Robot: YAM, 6 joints.
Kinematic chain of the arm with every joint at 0, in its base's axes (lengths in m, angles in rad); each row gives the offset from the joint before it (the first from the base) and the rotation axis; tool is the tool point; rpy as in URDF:
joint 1: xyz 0 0 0.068 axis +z
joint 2: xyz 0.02 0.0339 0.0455 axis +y
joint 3: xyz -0.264 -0.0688 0 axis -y
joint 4: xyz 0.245 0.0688 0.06 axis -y
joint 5: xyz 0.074 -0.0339 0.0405 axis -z
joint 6: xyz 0.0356 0 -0.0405 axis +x
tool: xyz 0 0 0 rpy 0 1.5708 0
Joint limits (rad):
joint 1: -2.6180..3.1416
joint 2: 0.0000..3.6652
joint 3: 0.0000..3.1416
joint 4: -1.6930..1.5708
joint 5: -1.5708..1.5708
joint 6: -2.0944..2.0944
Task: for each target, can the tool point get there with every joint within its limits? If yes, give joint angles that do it. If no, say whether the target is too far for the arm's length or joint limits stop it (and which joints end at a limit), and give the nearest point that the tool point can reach.
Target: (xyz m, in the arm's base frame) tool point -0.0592 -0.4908 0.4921
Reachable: yes | joints -1.6375 2.4430 2.7293 0.7079 0.8330 -0.9421
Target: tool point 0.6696 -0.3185 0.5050
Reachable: no: too far | nearest point 0.5148 -0.2449 0.4120 | short by 0.195 m
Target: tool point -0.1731 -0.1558 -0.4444
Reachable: no: joint limits stop it (at a limit: joint 2) | nearest point -0.1749 -0.1574 -0.3801 | short by 0.064 m
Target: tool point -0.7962 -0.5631 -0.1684
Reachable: no: too far | nearest point -0.5064 -0.3581 -0.0636 | short by 0.370 m
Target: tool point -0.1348 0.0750 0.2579
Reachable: yes | joints 2.6438 0.6968 0.6182 -0.5628 0.0421 -1.1397
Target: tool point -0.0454 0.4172 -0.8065
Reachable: no: too far | nearest point -0.0352 0.3235 -0.3721 | short by 0.445 m
